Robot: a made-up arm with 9 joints.
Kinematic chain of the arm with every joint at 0, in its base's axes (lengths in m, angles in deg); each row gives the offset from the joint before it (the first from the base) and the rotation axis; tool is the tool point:
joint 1: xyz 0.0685 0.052 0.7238 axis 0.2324 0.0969 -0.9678
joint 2: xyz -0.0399 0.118 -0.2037 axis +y
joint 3: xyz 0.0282 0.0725 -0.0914 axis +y
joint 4: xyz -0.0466 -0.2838 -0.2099 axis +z
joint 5: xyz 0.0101 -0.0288 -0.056 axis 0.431 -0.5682 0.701
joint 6: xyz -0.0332 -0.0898 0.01 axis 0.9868 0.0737 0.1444
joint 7: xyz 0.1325 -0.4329 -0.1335 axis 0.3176 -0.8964 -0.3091
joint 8: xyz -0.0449 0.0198 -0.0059 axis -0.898 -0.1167 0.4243
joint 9: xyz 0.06 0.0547 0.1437 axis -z
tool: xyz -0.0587 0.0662 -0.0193
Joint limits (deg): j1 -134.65..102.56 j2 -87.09..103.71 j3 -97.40..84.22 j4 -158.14..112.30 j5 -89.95..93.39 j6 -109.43..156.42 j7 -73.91..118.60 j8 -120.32..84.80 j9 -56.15..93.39
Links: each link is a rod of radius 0.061 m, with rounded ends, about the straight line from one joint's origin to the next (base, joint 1, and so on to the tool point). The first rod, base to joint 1, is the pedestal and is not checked.
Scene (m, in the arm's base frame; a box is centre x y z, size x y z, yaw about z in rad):
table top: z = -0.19
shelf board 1: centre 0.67 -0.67 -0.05 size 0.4 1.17 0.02 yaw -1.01
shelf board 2: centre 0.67 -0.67 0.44 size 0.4 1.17 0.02 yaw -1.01
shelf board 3: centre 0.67 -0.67 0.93 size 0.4 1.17 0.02 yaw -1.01
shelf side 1: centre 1.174 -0.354 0.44 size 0.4 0.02 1 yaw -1.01
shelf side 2: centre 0.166 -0.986 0.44 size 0.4 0.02 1 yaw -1.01
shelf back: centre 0.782 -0.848 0.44 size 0.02 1.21 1 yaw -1.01
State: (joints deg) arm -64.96 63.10 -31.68 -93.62 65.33 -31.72 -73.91 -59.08 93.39
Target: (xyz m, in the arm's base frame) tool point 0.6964 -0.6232 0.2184
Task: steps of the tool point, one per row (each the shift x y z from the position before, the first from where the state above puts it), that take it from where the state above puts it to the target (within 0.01 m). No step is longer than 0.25 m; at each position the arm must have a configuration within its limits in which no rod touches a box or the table.
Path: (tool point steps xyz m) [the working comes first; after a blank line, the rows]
Joints at the target: -73.05 38.34 -54.74 -96.17 46.92 -7.30 -73.91 -73.32 93.39
Straight joint move there: touches shelf board 2.

1: -0.0466 0.0602 0.0320
2: -0.0486 0.0699 0.0102
3: -0.0456 0.0761 -0.0115
4: -0.0383 0.0790 -0.0307
5: 0.0685 -0.0476 -0.1692
6: 0.0940 0.0517 -0.1844
7: 0.0783 0.1571 -0.1553
8: 0.0589 -0.0948 -0.0116
9: 0.0559 -0.0886 0.0011
10: 0.0501 -0.0770 0.0077
11: 0.0409 -0.0624 0.0062
12: 0.0269 -0.0479 -0.0034

